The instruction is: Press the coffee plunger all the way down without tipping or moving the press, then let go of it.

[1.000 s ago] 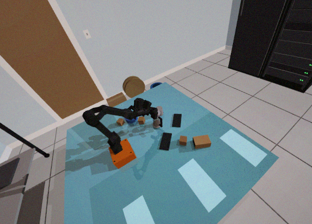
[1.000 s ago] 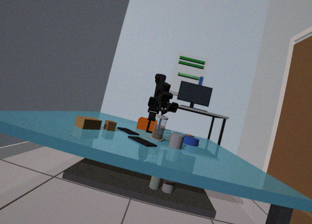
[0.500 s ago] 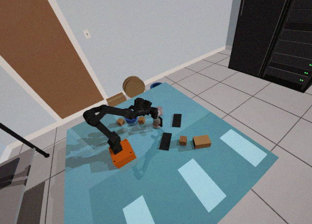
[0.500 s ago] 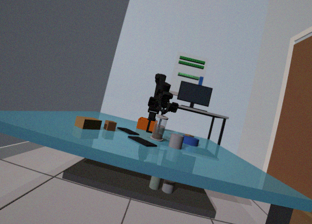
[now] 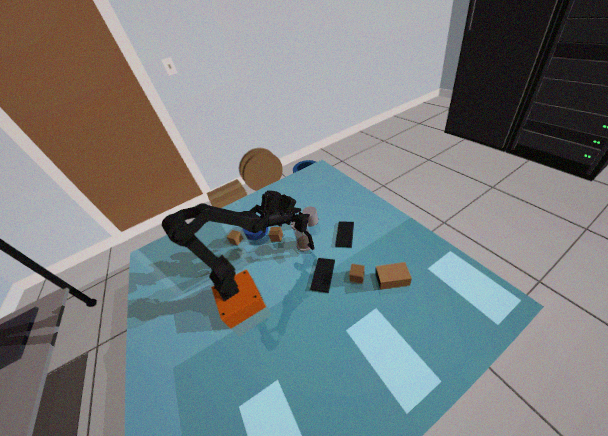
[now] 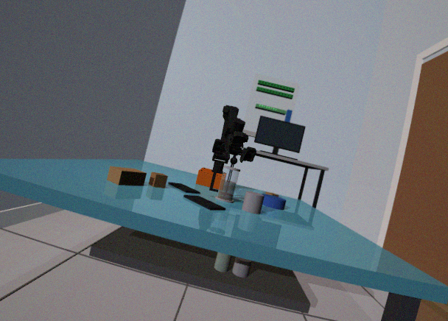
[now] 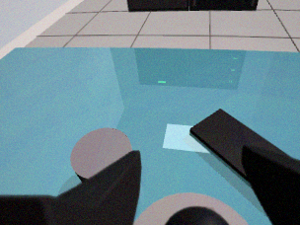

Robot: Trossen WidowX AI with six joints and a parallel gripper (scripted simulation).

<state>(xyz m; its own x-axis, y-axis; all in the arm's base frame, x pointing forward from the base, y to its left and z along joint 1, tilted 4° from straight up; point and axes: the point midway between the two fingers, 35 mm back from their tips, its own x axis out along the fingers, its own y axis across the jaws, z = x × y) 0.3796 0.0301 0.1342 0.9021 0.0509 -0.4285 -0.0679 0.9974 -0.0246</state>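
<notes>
My gripper tip is now 30 mm past the coffee press, 20 mm to the left of it and 90 mm above it. Also, from my gripper tip: blue bowl (170 mm behind, 250 mm to the left, 150 mm below).
</notes>
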